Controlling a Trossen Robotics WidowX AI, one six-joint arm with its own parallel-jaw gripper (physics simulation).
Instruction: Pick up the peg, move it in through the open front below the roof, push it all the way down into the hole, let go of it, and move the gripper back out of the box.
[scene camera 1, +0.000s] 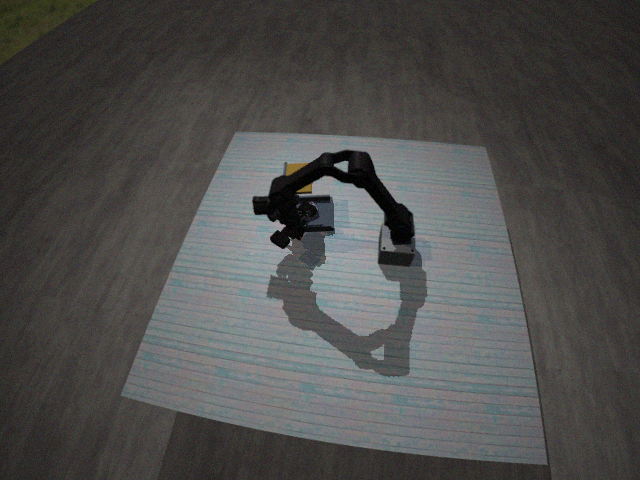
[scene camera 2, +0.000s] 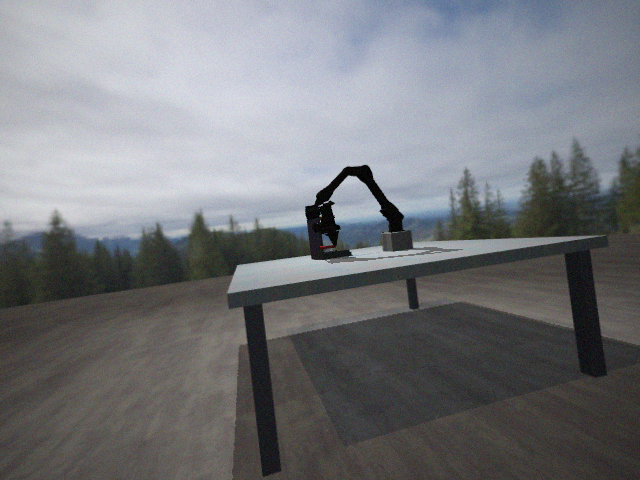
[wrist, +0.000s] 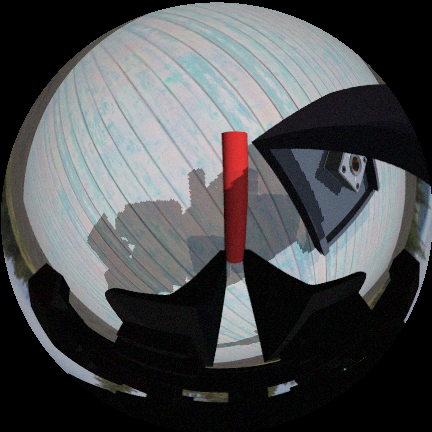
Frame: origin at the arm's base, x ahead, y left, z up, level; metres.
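Seen in the pictures: gripper, fingertip midpoint: (scene camera 1: 299, 238) (scene camera 2: 335, 246) (wrist: 234, 255); arm's base, origin of the base link: (scene camera 1: 400, 236) (scene camera 2: 396, 231).
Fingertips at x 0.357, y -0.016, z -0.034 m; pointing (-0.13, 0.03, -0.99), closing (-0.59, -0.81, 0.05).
Observation:
Pixels of each thing's top centre, then the offset from my fingertips to it. "spot": a spot on its surface instead. Level surfaces: height alone.
- red peg, middle of its top: (wrist: 236, 206) (scene camera 2: 327, 245) dx +0.030, dy -0.023, dz +0.006 m
- dark box, middle of its top: (scene camera 1: 307, 176) (scene camera 2: 326, 216) dx -0.033, dy -0.151, dz +0.159 m
- grey block, middle of its top: (wrist: 356, 164) dx -0.025, dy -0.160, dz -0.024 m
- round hole, surface spot: (wrist: 355, 163) spot: dx -0.030, dy -0.168, dz -0.032 m
- yellow panel, surface spot: (scene camera 1: 297, 167) spot: dx +0.005, dy -0.198, dz +0.159 m
- table, its level: dz -0.065 m
The red peg (scene camera 2: 326, 247) (wrist: 235, 195) is held by one end between the fingertips of my gripper (scene camera 2: 334, 244) (wrist: 234, 255), which is shut on it. In scene camera 2 the peg looks roughly level and slightly raised above the table. In the wrist view it points away from the fingers, beside the box and outside it. The dark box (scene camera 2: 314, 240) has a blue-grey floor (scene camera 1: 325, 214) (wrist: 296, 172) with low dark rims. A grey block (wrist: 347, 171) with a round hole (wrist: 355, 163) stands on that floor. The yellow panel (scene camera 1: 297, 167) appears to be the roof.
The box's dark wall (wrist: 345, 110) fills the upper right of the wrist view, close to the peg's far end. The arm's grey base block (scene camera 1: 396, 254) (scene camera 2: 397, 241) stands on the table (scene camera 1: 336, 413) (scene camera 2: 289, 279), to the right of the box in both scene views.

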